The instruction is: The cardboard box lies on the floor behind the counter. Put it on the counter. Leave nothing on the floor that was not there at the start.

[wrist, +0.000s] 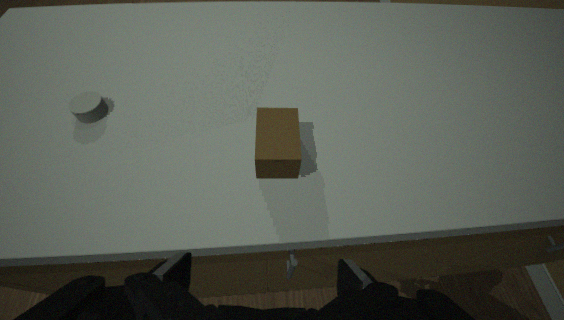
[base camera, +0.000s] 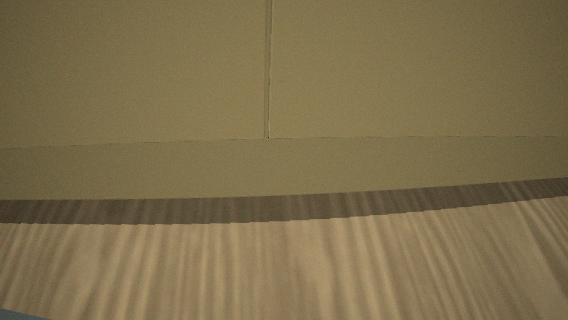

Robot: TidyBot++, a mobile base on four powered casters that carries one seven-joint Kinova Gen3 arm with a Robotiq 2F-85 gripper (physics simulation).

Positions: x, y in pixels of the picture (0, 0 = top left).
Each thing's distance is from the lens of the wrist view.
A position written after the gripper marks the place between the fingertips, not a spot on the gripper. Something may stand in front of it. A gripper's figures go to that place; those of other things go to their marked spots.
gripper [wrist: 264, 272]: 0.17 m
cardboard box [wrist: 277, 146]: 0.35 m
small grey cylinder [wrist: 88, 107]: 0.51 m
counter [wrist: 424, 139]: 0.49 m
The marked spots on the counter and the cardboard box are 0.25 m apart.
